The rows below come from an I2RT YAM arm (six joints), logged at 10 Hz.
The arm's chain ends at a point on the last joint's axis. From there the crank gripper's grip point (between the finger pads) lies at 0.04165 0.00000 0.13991 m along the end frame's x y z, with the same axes.
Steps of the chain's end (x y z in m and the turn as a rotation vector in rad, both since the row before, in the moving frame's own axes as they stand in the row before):
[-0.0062, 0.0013, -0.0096, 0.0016, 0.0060, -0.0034]
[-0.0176, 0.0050, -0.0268, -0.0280, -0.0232, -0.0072]
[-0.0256, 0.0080, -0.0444, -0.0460, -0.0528, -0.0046]
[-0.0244, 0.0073, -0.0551, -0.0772, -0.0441, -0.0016]
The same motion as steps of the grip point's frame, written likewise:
[-0.0054, 0.0009, -0.0099, 0.0016, 0.0060, -0.0034]
[-0.0208, 0.0086, -0.0259, -0.0280, -0.0232, -0.0072]
[-0.0330, 0.0143, -0.0425, -0.0460, -0.0528, -0.0046]
[-0.0306, 0.0181, -0.0538, -0.0772, -0.0441, -0.0016]

